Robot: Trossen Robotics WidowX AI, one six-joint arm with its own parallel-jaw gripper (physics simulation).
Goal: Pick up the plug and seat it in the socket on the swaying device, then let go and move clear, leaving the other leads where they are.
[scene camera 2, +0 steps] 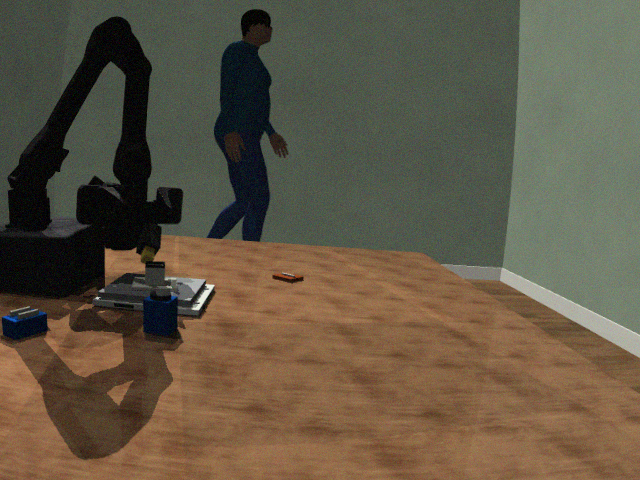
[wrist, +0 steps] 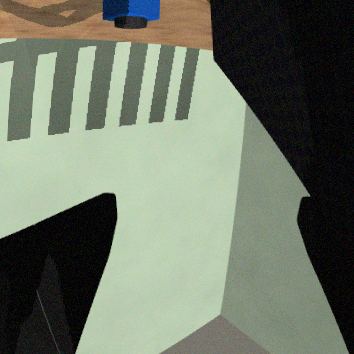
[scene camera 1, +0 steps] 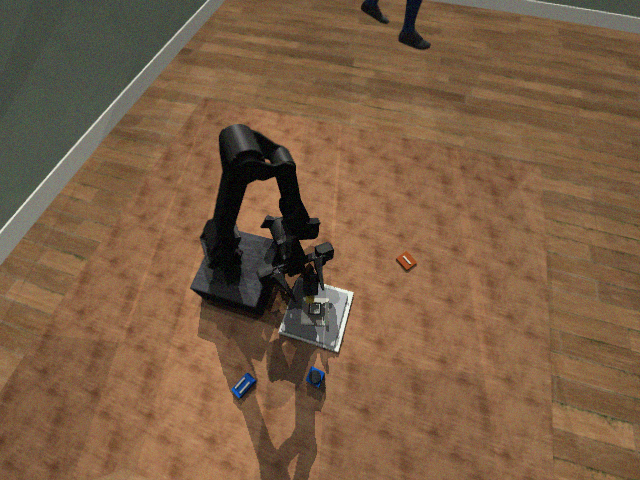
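Observation:
My gripper (scene camera 1: 310,288) (scene camera 2: 148,241) (wrist: 209,207) is open and hangs low over the pale flat device (scene camera 1: 338,310) (scene camera 2: 191,289) (wrist: 168,168) beside the arm's base. The plug's yellow tip (scene camera 1: 309,298) (scene camera 2: 148,252) shows just under the fingers, right above the upright grey socket block (scene camera 1: 313,309) (scene camera 2: 154,272) on the device. In the wrist view nothing lies between the fingers. A large dark shape (wrist: 288,88) fills the right side above the right finger there; I cannot tell whether it is the plug's body. Whether the plug is seated is hidden.
Two blue leads lie in front of the device, one flat (scene camera 1: 243,385) (scene camera 2: 24,321) and one upright (scene camera 1: 315,377) (scene camera 2: 160,312) (wrist: 130,10). An orange lead (scene camera 1: 406,260) (scene camera 2: 288,276) lies to the right. A person (scene camera 2: 248,129) (scene camera 1: 408,26) walks along the far wall.

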